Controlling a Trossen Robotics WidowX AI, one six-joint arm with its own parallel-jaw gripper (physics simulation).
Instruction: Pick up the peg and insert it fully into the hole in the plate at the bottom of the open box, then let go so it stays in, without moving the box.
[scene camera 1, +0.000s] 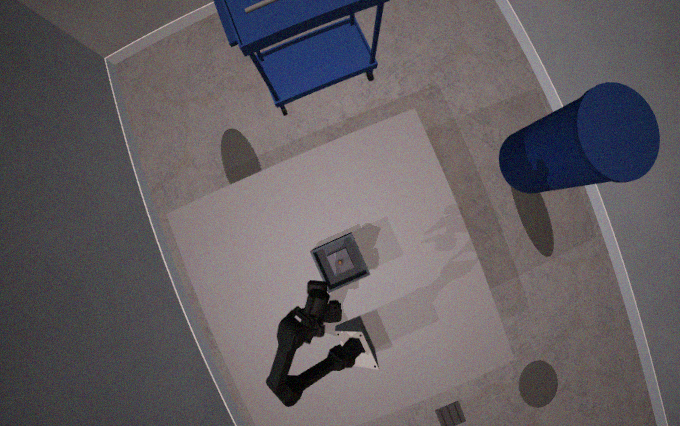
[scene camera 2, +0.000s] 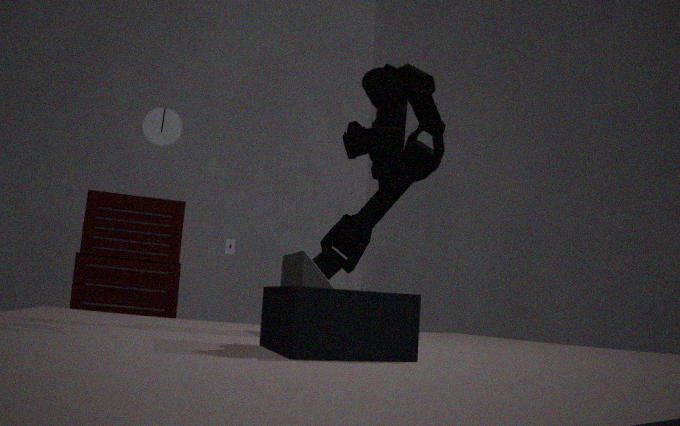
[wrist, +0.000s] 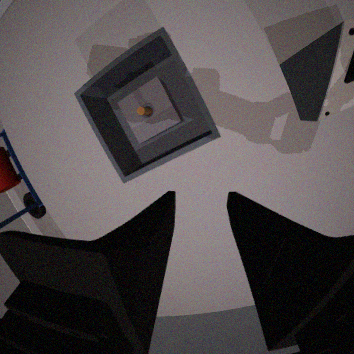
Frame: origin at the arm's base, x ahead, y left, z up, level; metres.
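Seen in the pictures: gripper, fingertip midpoint: (scene camera 2: 382, 199) (wrist: 201, 198); arm's base at its link origin: (scene camera 1: 357, 344) (scene camera 2: 314, 275).
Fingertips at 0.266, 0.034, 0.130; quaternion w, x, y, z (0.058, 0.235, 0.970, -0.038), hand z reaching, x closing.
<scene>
Pixels of each thing's top centre, then the offset from my fingertips to it, as dx, dy, dz. Level surfaces: height alone.
- orange peg at its top centre: (wrist: 140, 110) (scene camera 1: 340, 262) +0.068, -0.100, -0.180
- light plate at its top centre: (wrist: 146, 110) (scene camera 1: 340, 261) +0.066, -0.100, -0.207
- open grey box at its top centre: (scene camera 2: 337, 290) (wrist: 138, 109) (scene camera 1: 340, 263) +0.066, -0.100, -0.170
- table at its surface level: dz -0.267
The orange peg (scene camera 1: 340, 262) (wrist: 142, 110) stands at the middle of the light plate (scene camera 1: 346, 254) (wrist: 162, 95), at its hole. Its tip shows; how deep it sits cannot be told. The plate lies at the bottom of the open grey box (scene camera 1: 360, 254) (scene camera 2: 346, 326) (wrist: 192, 82), whose walls hide the peg in scene camera 2. In the wrist view my gripper (wrist: 201, 198) is partly open, with nothing between its fingers. It hangs high above the table, apart from the box, which shows up and to the left of the fingertips. The fingers are too dark to make out in both scene views.
The arm's wedge-shaped mount (scene camera 1: 368, 353) (scene camera 2: 299, 268) (wrist: 315, 75) stands on the table (scene camera 1: 240, 240) near the box. Beyond the table are a blue cart (scene camera 1: 316, 65), a blue cylinder (scene camera 1: 617, 132) and a red drawer cabinet (scene camera 2: 127, 250).
</scene>
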